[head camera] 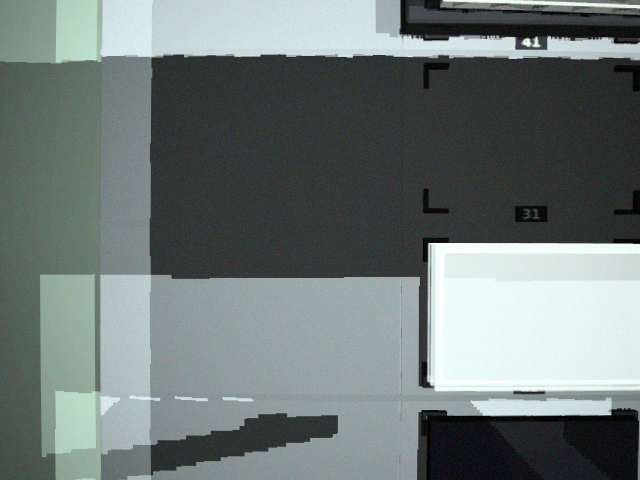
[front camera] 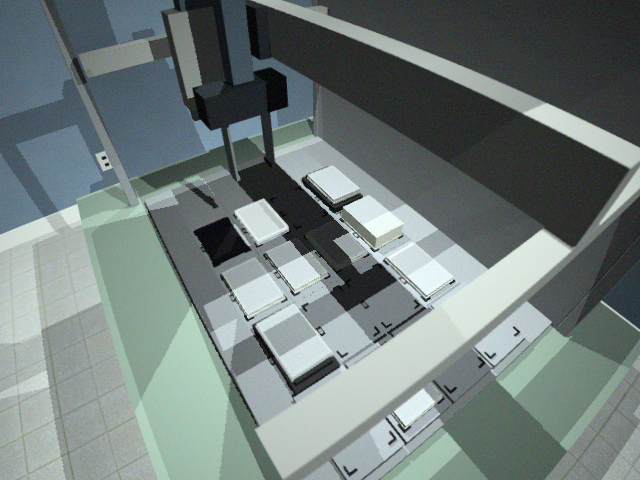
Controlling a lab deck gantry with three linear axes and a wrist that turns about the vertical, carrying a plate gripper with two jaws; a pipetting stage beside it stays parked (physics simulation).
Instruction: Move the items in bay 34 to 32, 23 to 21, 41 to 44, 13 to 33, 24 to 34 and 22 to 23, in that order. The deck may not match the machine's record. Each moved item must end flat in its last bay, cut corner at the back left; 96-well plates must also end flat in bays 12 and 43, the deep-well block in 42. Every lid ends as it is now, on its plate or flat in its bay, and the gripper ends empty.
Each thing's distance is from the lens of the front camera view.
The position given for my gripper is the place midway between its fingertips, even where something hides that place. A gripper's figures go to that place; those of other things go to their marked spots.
my gripper (front camera: 253,170): 79 cm
flat black item (front camera: 221,240): 86 cm
